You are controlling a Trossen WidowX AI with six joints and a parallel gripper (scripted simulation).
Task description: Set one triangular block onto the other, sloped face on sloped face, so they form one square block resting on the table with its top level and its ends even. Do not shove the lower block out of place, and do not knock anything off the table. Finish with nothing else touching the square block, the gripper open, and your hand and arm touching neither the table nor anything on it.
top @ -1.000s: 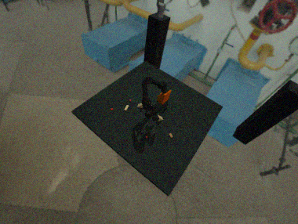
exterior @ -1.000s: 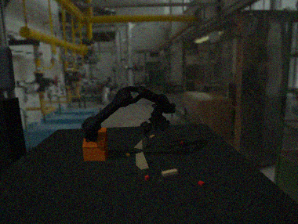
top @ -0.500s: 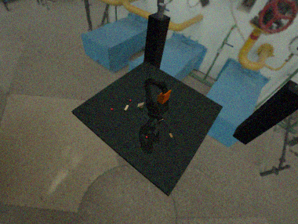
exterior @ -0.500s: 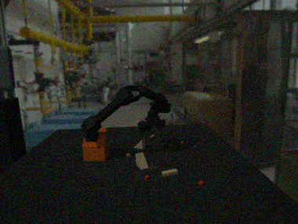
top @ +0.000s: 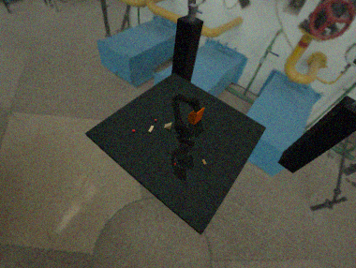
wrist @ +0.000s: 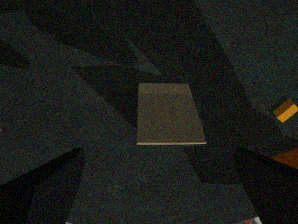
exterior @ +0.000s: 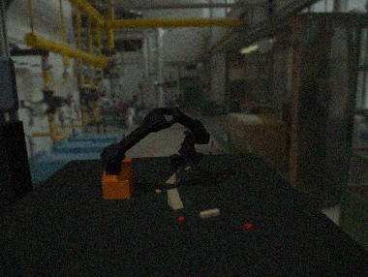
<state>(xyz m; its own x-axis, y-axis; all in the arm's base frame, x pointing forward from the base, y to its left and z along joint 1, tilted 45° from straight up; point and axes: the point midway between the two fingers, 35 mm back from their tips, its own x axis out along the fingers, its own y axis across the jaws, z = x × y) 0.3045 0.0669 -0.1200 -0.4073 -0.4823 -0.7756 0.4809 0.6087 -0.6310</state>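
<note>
Right now my gripper tip is 60 mm above the tan triangular block and 20 mm past it. The rest, counted from my gripper tip: orange bit: 120 mm to the right, 100 mm behind, 70 mm below.
</note>
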